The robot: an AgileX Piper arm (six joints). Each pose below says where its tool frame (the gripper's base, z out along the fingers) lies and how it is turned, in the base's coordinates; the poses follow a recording.
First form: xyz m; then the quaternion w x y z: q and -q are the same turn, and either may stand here.
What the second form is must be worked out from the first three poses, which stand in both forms.
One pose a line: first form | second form
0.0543, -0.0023, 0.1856, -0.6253, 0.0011, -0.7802, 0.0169 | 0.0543, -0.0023, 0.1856, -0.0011, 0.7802, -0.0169, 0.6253
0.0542, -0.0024, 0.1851, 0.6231, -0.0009, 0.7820, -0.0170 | 0.0542, -0.0024, 0.1851, -0.0009, 0.7820, -0.0170, 0.6231
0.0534, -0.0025, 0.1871, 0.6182, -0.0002, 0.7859, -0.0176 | 0.0534, -0.0025, 0.1871, -0.0002, 0.7859, -0.0176, 0.6182
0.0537, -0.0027, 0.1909, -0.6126, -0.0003, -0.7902, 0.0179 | 0.0537, -0.0027, 0.1909, 0.0003, 0.7902, -0.0179, 0.6126
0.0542, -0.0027, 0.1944, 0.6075, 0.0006, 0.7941, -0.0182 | 0.0542, -0.0027, 0.1944, 0.0006, 0.7941, -0.0182, 0.6075
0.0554, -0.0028, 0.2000, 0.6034, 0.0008, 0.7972, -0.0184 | 0.0554, -0.0028, 0.2000, 0.0008, 0.7972, -0.0184, 0.6034
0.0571, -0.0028, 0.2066, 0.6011, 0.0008, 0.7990, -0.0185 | 0.0571, -0.0028, 0.2066, 0.0008, 0.7990, -0.0185, 0.6011
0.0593, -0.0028, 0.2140, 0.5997, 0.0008, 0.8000, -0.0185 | 0.0593, -0.0028, 0.2140, 0.0008, 0.8000, -0.0185, 0.5997
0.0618, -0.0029, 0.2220, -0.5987, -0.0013, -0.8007, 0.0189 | 0.0618, -0.0029, 0.2220, 0.0013, 0.8007, -0.0189, 0.5987
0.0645, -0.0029, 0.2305, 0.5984, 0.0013, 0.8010, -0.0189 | 0.0645, -0.0029, 0.2305, 0.0013, 0.8010, -0.0189, 0.5984
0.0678, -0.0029, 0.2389, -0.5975, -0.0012, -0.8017, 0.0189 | 0.0678, -0.0029, 0.2389, 0.0012, 0.8017, -0.0189, 0.5975
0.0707, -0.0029, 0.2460, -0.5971, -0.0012, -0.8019, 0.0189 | 0.0707, -0.0029, 0.2460, 0.0012, 0.8019, -0.0189, 0.5971
